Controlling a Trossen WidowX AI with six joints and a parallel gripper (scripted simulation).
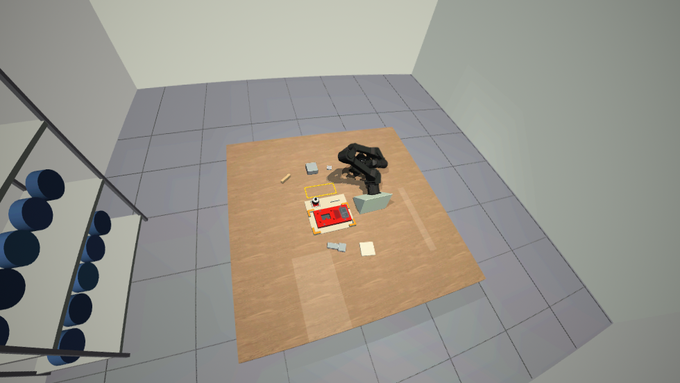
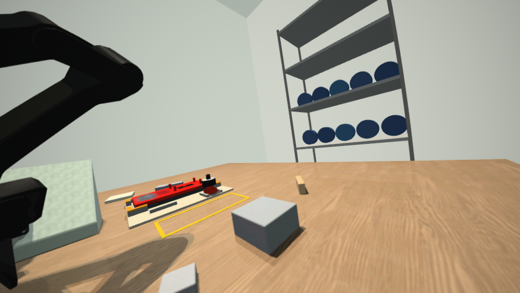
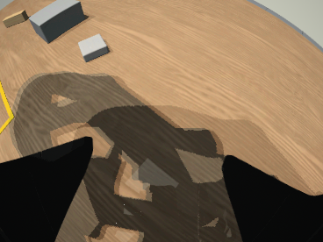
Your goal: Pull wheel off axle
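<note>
Now: gripper tip 320 mm short of the wheel and 180 mm to the right of it. Round my gripper tip: upright axle 320 mm ahead, 180 mm to the left; small wooden block 440 mm ahead, 50 mm to the right, 20 mm below; grey block 260 mm ahead, 80 mm to the right, 20 mm below.
</note>
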